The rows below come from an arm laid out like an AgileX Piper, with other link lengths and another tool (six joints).
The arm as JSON. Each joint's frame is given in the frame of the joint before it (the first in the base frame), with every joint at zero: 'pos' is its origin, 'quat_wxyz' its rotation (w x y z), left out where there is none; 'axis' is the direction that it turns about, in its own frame. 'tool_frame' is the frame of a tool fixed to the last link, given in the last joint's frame.
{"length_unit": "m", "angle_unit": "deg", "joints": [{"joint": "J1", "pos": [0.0, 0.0, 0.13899], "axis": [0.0, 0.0, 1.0]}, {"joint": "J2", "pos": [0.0, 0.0, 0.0], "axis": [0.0, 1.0, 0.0]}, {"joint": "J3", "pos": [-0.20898, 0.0, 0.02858], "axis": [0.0, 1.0, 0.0]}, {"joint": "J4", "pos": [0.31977, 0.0, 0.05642], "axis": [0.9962, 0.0, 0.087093]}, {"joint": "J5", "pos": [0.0, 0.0, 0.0], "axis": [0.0, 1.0, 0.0]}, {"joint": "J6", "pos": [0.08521, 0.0, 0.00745], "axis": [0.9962, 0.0, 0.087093]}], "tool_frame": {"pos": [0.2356, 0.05, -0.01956], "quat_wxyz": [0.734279, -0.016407, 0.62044, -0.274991]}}
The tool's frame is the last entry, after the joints.
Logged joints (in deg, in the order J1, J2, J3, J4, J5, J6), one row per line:
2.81, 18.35, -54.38, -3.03, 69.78, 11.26
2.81, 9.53, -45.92, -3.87, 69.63, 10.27
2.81, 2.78, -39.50, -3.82, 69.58, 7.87
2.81, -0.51, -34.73, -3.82, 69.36, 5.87
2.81, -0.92, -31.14, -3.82, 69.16, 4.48
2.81, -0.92, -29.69, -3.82, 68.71, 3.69
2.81, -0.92, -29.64, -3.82, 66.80, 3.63
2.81, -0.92, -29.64, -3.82, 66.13, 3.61
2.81, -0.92, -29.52, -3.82, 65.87, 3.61
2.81, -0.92, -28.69, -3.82, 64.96, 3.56
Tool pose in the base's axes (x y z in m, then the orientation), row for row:
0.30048, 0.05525, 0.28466, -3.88, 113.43, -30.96
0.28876, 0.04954, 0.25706, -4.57, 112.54, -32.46
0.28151, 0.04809, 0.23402, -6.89, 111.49, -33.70
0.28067, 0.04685, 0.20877, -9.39, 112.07, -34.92
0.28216, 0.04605, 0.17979, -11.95, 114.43, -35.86
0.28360, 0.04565, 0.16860, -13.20, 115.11, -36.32
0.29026, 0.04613, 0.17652, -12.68, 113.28, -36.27
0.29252, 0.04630, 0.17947, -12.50, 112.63, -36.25
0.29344, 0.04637, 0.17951, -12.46, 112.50, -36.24
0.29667, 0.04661, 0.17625, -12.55, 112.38, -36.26
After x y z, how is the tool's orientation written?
As a rotation vector, in degrees.
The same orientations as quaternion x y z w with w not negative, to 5 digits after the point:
-0.02822, 0.82492, -0.22516, 0.51770
-0.03328, 0.81957, -0.23639, 0.52088
-0.05026, 0.81333, -0.24584, 0.52491
-0.06826, 0.81472, -0.25386, 0.51684
-0.08610, 0.82443, -0.25836, 0.49613
-0.09481, 0.82682, -0.26088, 0.48920
-0.09162, 0.81855, -0.26208, 0.50288
-0.09051, 0.81556, -0.26249, 0.50770
-0.09026, 0.81497, -0.26253, 0.50868
-0.09094, 0.81436, -0.26276, 0.50942

